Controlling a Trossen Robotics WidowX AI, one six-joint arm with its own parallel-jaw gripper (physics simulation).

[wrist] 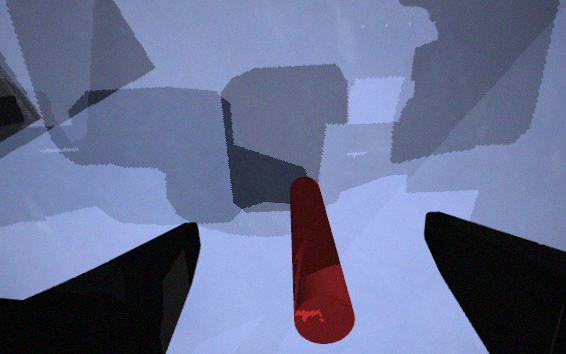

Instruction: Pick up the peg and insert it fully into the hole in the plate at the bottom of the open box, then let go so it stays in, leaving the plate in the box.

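Frame: origin at the arm's base, x back, y left, z down, level; metres.
Seen in the pictures: gripper, fingertip midpoint: (310, 229).
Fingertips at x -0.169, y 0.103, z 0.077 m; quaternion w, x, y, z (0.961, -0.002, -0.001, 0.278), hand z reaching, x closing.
Pixels of each thing's top centre, then the offset from my fingertips to it. "pt": a spot on its surface instead. Level surfaces: height alone.
- red peg at its top centre: (324, 320) dx +0.000, dy +0.000, dz -0.043 m
- pale blue table top at its surface level: dz +0.037 m
- dark object at a spot on its surface: (11, 111) pt dx -0.073, dy -0.097, dz +0.026 m
The red peg (316, 250) is a round rod in the lower middle of the wrist view. One round end faces the camera near the bottom edge, and the rod runs away from it to a far end near the middle of the view. My gripper (310, 229) is wide open, with one black finger on each side of the peg. A gap shows between the peg and each finger, and neither touches it. At the left edge a dark, brownish object shows in part, perhaps the box with the plate; the hole cannot be made out.
The pale blue table top (240, 280) lies under the peg and carries several overlapping grey shadows. The dark object (11, 111) at the left edge is cut off by the view, so its full extent is hidden.
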